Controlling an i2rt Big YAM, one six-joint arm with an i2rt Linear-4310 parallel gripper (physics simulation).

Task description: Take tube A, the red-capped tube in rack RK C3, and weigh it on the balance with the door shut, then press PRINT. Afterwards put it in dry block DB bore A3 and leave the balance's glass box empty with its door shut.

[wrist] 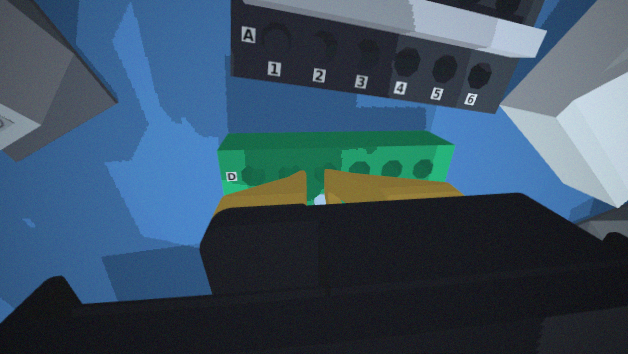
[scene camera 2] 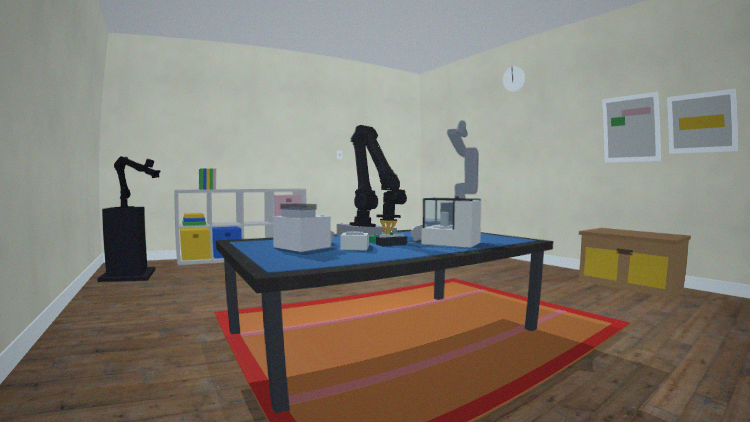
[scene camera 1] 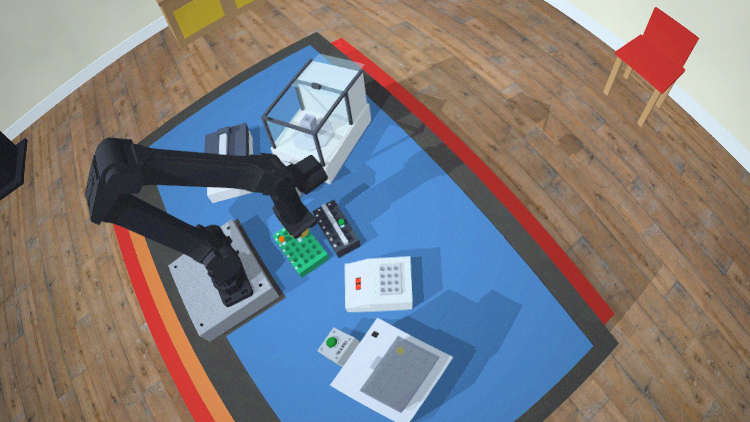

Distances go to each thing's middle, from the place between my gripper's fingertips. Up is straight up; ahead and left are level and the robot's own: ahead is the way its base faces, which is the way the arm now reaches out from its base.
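Counting from my hand, I find the green-button box (scene camera 1: 338,346) 320 mm to the right of it, 50 mm behind it and 10 mm above it. The balance (scene camera 1: 299,122) is 260 mm to the left of my hand and 180 mm ahead of it, and it sits 80 mm above it, while the grey-topped device (scene camera 1: 389,368) is 420 mm to the right of my hand, 20 mm ahead of it and 60 mm above it. With the PRINT button box (wrist: 56,91) as the reference, my hand is 160 mm to the right of it, 50 mm short of it and 10 mm below it.
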